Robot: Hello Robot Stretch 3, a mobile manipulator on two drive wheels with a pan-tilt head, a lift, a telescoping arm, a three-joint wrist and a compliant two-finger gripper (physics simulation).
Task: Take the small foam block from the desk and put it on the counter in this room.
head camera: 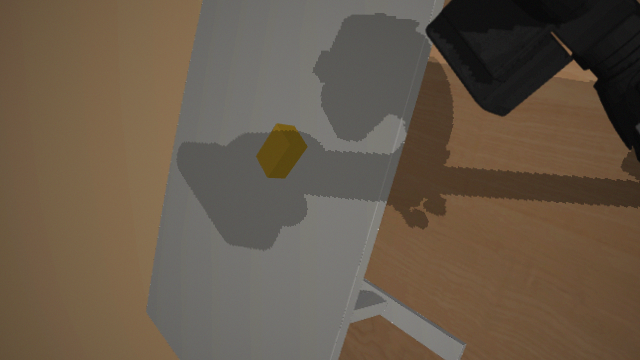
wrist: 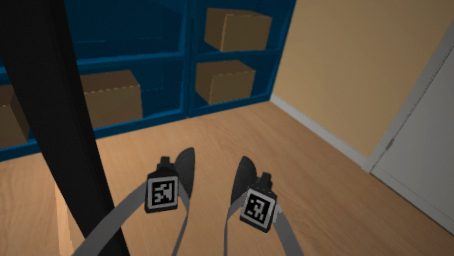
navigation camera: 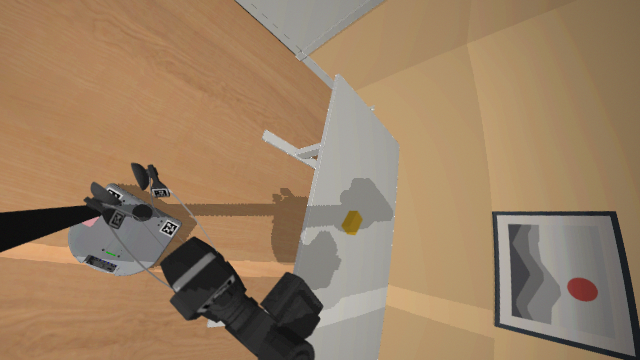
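Where they show: gripper, fingertip midpoint: point(navigation camera: 115, 174); robot's base, link origin: point(navigation camera: 142, 211).
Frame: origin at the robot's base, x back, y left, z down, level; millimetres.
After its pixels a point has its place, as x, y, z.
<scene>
The small foam block point(head camera: 281, 151) @(-338, -607, -765) point(navigation camera: 352, 223) @(-336, -606, -765) is yellow and lies on the grey-white desk point(head camera: 280, 300) @(-612, -476, -720) point(navigation camera: 350, 135) @(-727, -439, -720), inside a shadow cast on the desk top. My gripper point(navigation camera: 123, 184) @(-60, 77, -894) point(wrist: 215, 169) @(-60, 77, -894) is open, with its two dark cupped fingertips apart and bare floor showing between them. In the navigation camera view it is over the robot's base, to the left of the desk and well apart from the block. In the head camera view a black wrist part shows at the upper right, and the fingertips are out of view. The counter does not show in these views.
A blue shelf unit point(wrist: 190, 60) holds cardboard boxes point(wrist: 237, 31). A white door point(wrist: 425, 140) is at the right of the wrist view. White desk legs point(head camera: 420, 327) point(navigation camera: 282, 142) reach out over the floor. A framed picture point(navigation camera: 540, 280) @(-379, -1190, -1427) hangs on the wall behind the desk.
</scene>
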